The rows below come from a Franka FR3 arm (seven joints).
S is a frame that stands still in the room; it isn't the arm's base.
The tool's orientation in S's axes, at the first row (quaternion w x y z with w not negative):
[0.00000 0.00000 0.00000 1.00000]
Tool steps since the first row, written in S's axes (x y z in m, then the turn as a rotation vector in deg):
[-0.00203 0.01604 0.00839 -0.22 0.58 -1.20]
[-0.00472 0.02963 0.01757 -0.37 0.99 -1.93]
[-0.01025 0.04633 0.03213 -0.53 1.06 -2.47]
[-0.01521 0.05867 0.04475 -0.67 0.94 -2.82]
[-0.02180 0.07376 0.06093 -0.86 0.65 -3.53]
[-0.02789 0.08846 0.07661 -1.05 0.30 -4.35]
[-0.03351 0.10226 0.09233 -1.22 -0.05 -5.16]
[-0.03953 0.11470 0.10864 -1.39 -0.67 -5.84]
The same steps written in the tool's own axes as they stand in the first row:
[0.00203 -0.01604 0.00839 0.22 -0.58 -1.20]
[0.00472 -0.02963 0.01757 0.37 -0.99 -1.93]
[0.01025 -0.04633 0.03213 0.53 -1.06 -2.47]
[0.01521 -0.05867 0.04475 0.67 -0.94 -2.82]
[0.02180 -0.07376 0.06093 0.86 -0.65 -3.53]
[0.02789 -0.08846 0.07661 1.05 -0.30 -4.35]
[0.03351 -0.10226 0.09233 1.22 0.05 -5.16]
[0.03953 -0.11470 0.10864 1.39 0.67 -5.84]

